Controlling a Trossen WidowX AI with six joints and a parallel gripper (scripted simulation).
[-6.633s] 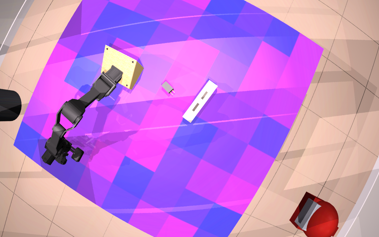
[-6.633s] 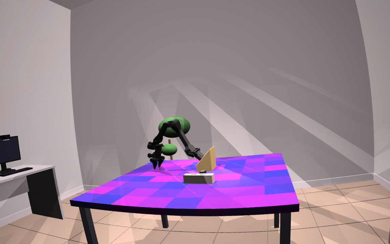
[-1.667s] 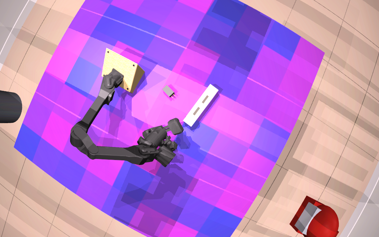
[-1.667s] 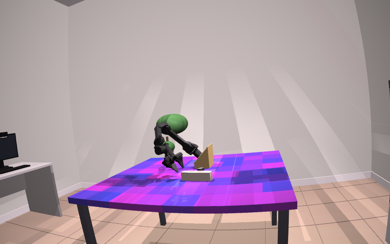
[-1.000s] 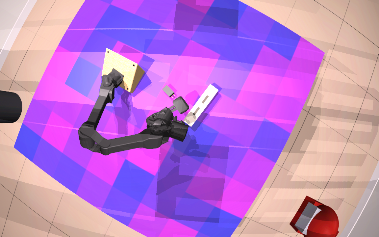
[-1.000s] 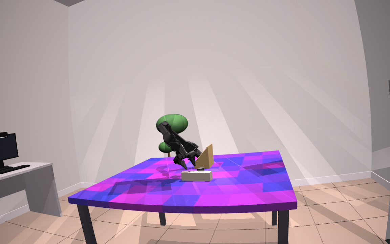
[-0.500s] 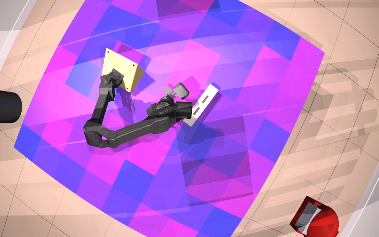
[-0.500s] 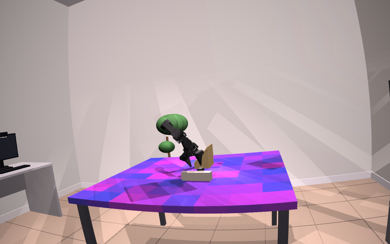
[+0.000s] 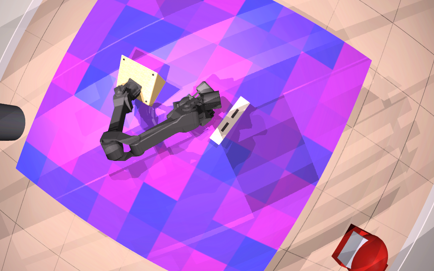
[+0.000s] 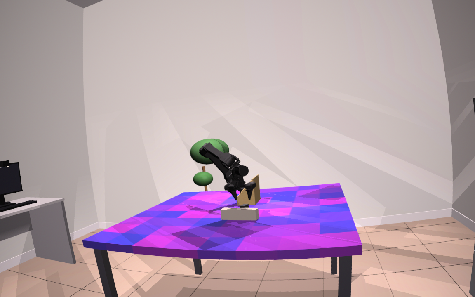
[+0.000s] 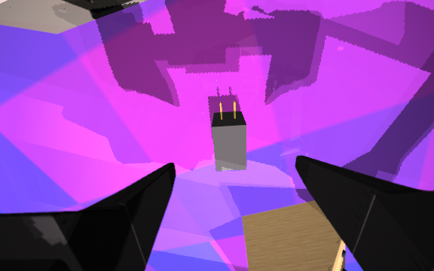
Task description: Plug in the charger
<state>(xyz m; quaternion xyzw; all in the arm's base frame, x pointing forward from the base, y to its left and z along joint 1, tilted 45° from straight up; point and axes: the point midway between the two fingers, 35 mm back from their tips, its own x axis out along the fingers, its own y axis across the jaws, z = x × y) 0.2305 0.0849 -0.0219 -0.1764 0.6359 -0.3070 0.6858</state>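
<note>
Now: gripper tip 5 cm above the two-prong charger and 1 cm short of it.
</note>
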